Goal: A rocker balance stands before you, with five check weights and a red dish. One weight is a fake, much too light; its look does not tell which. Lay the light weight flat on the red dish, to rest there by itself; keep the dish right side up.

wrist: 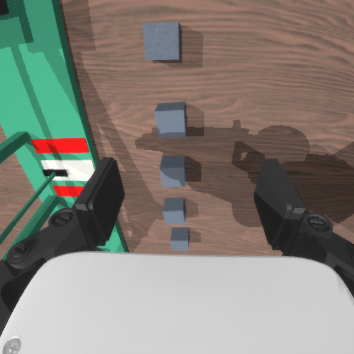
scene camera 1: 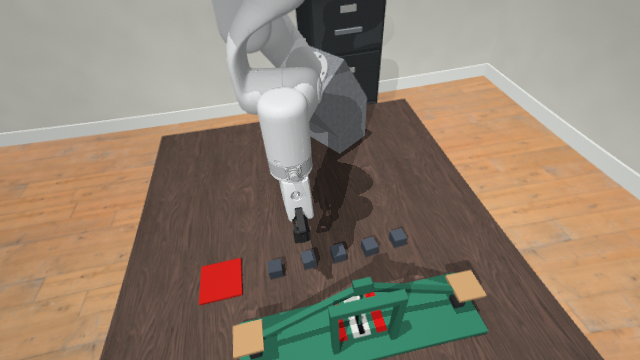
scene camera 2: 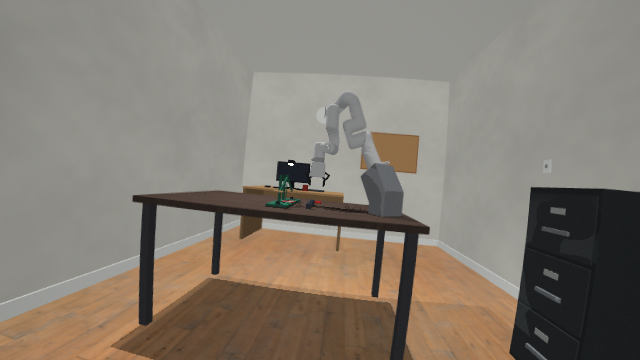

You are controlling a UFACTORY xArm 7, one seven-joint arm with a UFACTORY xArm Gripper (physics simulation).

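Pixels of known places: gripper, fingertip midpoint: (wrist: 188, 176) (scene camera 1: 299, 222) (scene camera 2: 316, 186); arm's base at its link origin: (scene camera 2: 376, 171).
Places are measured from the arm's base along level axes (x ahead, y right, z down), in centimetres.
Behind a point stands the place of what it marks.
Note:
Several alike dark blue-grey cube weights stand apart in a row on the table: the leftmost weight (scene camera 1: 275, 268) {z 23.0, x 42.2, y 13.4 cm} (wrist: 162, 41) {z 23.0, x 41.3, y 13.6 cm}, a second (scene camera 1: 308, 259) {z 23.0, x 41.2, y 6.0 cm} (wrist: 171, 120) {z 23.0, x 40.2, y 6.3 cm}, a middle one (scene camera 1: 338, 252) {z 23.0, x 40.5, y -1.0 cm} (wrist: 173, 171) {z 23.0, x 39.7, y -0.2 cm}, another (scene camera 1: 370, 245) {z 23.0, x 39.9, y -8.6 cm} (wrist: 174, 211) {z 23.0, x 39.2, y -7.2 cm} and the rightmost (scene camera 1: 398, 237) {z 23.0, x 38.8, y -15.5 cm} (wrist: 180, 239) {z 23.2, x 37.9, y -14.2 cm}. The red dish (scene camera 1: 221, 281) {z 25.2, x 42.0, y 25.8 cm} lies flat left of the row, with nothing on it. The green rocker balance (scene camera 1: 425, 325) {z 24.3, x 58.0, y -14.8 cm} (wrist: 30, 90) {z 24.3, x 56.5, y 8.7 cm} has two bare tan pans (scene camera 1: 248, 337) {z 16.9, x 57.9, y 17.5 cm} (scene camera 1: 466, 285) {z 16.9, x 54.7, y -22.4 cm}; its pointer is over the white band. My gripper (scene camera 1: 301, 237) (scene camera 2: 318, 182) {z 12.9, x 38.4, y 6.8 cm} (wrist: 188, 176) {z 12.9, x 38.4, y 6.8 cm} is open and empty, above and behind the row's left part.
The balance stands in front of the row in scene camera 1, its raised beam and frame rising above its base. The arm's grey base (scene camera 1: 342, 110) {z 10.5, x 2.6, y -8.9 cm} (scene camera 2: 385, 192) {z 12.4, x -4.4, y -17.5 cm} stands at the table's back. A dark cabinet (scene camera 1: 367, 75) (scene camera 2: 560, 265) stands on the floor behind it.

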